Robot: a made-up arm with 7 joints.
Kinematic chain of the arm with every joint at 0, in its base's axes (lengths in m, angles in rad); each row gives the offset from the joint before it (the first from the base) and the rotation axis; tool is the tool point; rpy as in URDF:
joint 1: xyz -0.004 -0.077 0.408 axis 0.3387 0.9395 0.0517
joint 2: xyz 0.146 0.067 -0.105 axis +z
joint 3: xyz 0 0.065 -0.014 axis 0.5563 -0.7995 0.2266
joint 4: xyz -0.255 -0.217 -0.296 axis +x
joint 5: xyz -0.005 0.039 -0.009 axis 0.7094 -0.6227 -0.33
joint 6: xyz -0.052 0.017 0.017 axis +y
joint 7: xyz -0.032 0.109 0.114 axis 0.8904 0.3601 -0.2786
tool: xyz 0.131 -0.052 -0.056 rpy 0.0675 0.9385 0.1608
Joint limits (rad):
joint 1: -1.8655..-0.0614
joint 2: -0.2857..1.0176
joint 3: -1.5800..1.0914
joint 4: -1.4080..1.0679
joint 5: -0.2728..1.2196
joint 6: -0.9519..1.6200
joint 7: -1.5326..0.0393
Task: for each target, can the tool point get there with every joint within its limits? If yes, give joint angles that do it. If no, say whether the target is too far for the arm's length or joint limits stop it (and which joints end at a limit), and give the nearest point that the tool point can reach.
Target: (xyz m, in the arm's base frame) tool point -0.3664 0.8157 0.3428
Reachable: no: joint limits stop it (at a limit: joint 2, joint 3, joint 5, joint 6, joint 7) | nearest point -0.2615 0.3874 0.3626 | short by 0.441 m
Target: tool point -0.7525 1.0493 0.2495
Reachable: no: too far | nearest point -0.3068 0.3724 0.3440 | short by 0.816 m
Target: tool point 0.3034 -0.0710 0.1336
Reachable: yes | joints -0.4572 0.4033 0.6446 0.5744 0.4582 1.0427 -1.0585
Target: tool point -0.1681 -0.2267 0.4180
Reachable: yes | joints -0.3705 0.6442 -0.6579 -0.0213 0.7409 -0.4772 -1.3894
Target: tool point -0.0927 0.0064 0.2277
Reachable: yes | joints -1.3083 -0.0317 -1.3555 -1.0830 1.0699 0.2290 -0.2283
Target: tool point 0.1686 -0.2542 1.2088
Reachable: no: joint limits stop it (at a limit: joint 1, joint 2, joint 4, joint 5, joint 7) | nearest point 0.2305 -0.3128 0.8949 | short by 0.325 m
